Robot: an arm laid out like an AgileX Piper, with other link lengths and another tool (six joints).
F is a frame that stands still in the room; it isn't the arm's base.
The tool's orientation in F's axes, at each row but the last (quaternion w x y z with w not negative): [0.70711, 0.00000, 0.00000, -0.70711]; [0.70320, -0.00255, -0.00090, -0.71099]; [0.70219, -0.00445, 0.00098, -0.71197]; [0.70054, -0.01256, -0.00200, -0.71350]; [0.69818, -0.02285, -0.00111, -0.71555]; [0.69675, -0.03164, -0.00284, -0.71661]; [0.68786, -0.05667, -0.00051, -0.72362]
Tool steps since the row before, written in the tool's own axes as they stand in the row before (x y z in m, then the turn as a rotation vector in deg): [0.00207, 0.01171, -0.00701, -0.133, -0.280, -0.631]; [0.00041, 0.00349, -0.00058, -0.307, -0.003, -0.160]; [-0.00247, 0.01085, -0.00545, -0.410, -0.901, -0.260]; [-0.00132, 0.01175, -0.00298, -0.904, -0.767, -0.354]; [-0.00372, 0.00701, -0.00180, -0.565, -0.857, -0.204]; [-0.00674, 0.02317, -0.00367, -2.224, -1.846, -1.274]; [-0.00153, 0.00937, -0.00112, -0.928, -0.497, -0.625]
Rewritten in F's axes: [0.01171, -0.00207, -0.00701, -0.280, 0.133, -0.631]; [0.00348, -0.00045, -0.00059, 0.000, 0.306, -0.161]; [0.01084, 0.00229, -0.00554, -0.897, 0.421, -0.255]; [0.01173, 0.00104, -0.00318, -0.756, 0.911, -0.361]; [0.00704, 0.00348, -0.00214, -0.849, 0.579, -0.197]; [0.02317, 0.00588, -0.00492, -1.836, 2.213, -1.307]; [0.00931, 0.00093, -0.00196, -0.502, 0.901, -0.659]
